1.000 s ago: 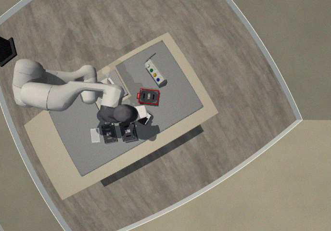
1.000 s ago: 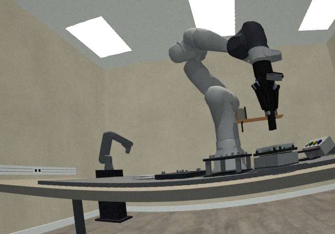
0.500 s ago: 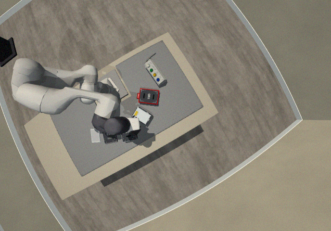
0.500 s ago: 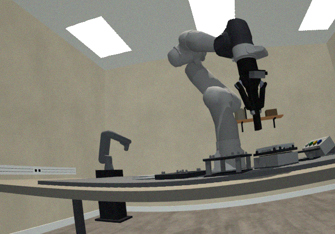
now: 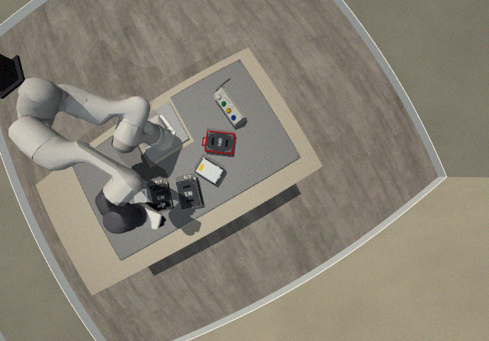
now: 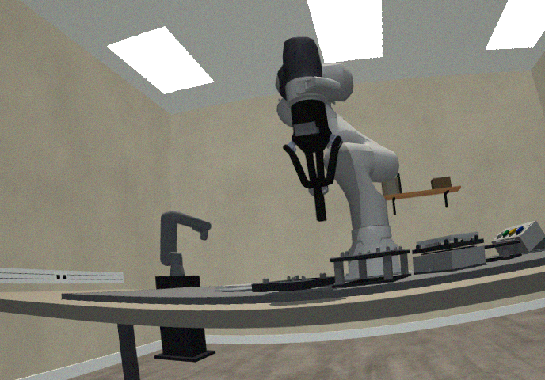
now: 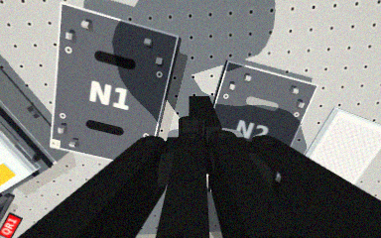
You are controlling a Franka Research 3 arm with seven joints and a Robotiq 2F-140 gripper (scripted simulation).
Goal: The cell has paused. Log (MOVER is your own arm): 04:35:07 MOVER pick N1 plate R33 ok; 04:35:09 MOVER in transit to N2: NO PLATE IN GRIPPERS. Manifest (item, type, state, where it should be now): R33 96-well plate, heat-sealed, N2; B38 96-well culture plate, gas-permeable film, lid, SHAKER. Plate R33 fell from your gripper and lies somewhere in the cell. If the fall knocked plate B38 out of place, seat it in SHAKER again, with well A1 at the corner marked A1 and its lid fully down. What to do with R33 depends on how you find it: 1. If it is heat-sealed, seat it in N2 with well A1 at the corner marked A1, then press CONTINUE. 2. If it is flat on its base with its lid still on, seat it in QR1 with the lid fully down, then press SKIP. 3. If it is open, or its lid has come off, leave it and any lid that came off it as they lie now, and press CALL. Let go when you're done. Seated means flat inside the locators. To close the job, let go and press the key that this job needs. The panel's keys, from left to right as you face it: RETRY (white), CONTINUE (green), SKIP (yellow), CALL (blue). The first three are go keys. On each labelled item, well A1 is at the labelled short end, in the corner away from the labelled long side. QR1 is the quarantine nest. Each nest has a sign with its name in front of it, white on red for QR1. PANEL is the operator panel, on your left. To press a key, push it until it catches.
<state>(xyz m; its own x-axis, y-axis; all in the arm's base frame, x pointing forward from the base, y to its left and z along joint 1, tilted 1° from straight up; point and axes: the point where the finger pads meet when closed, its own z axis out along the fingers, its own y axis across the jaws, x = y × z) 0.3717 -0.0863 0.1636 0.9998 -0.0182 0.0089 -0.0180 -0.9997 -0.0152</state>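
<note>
My gripper is now 11 cm past the flat white plate, 20 cm to the left of it and 16 cm above it. From my hand the other things lie so: QR1 nest (18 cm behind, 39 cm to the left, 13 cm below).
</note>
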